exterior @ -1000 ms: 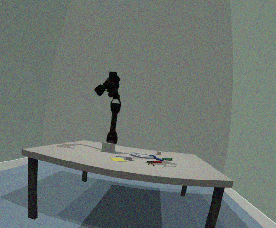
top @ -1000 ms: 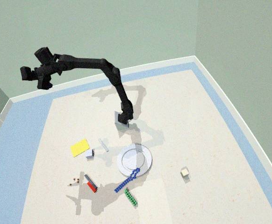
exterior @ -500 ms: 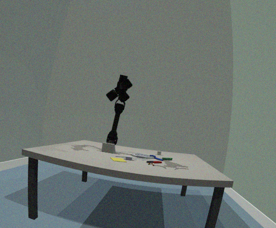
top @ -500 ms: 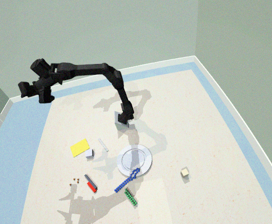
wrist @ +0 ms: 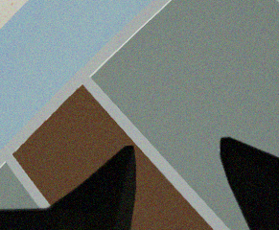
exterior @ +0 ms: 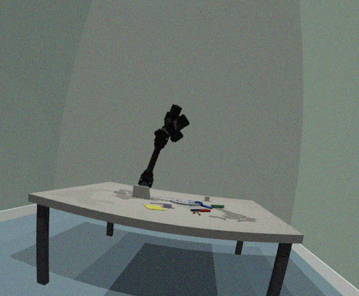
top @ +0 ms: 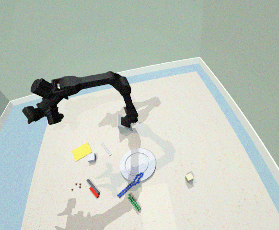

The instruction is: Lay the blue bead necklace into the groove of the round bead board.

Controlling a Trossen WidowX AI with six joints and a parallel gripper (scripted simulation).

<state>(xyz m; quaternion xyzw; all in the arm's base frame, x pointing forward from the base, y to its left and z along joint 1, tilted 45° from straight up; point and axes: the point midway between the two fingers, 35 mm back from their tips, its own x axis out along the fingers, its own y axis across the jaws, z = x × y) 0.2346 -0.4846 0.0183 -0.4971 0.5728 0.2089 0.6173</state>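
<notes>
Right now the round bead board is 42 cm to the left of my gripper tip, 39 cm below it and 6 cm ahead of it. Round my gripper tip: white cube (38 cm below, 15 cm to the left, 1 cm behind); then yellow card (39 cm below, 7 cm behind, 6 cm to the left); then stick (39 cm below, 23 cm to the left, 7 cm behind).
</notes>
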